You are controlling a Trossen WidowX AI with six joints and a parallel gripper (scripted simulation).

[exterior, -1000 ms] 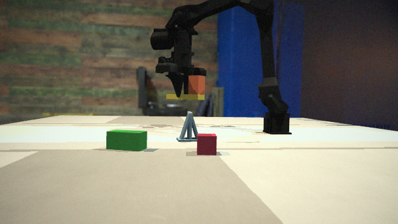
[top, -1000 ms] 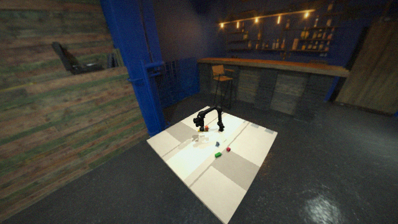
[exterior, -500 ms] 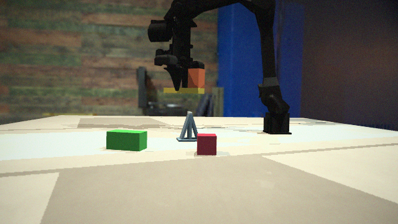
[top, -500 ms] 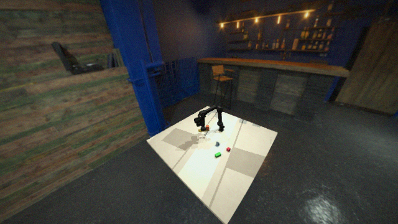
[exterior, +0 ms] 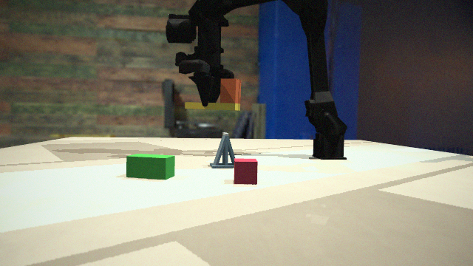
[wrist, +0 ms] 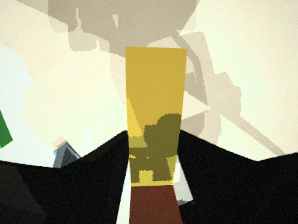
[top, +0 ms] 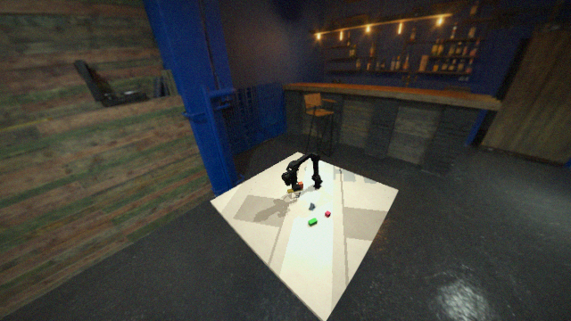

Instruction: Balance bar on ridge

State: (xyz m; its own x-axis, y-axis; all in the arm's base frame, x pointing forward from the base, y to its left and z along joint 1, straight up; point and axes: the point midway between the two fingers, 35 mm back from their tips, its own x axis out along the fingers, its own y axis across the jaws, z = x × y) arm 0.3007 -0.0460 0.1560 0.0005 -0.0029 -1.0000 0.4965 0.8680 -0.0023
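My gripper tip is now 28 cm to the right of the green block, 11 cm above it and 10 cm short of it. Also, from my gripper tip: dark red cube 33 cm to the left, 11 cm below, 4 cm behind.
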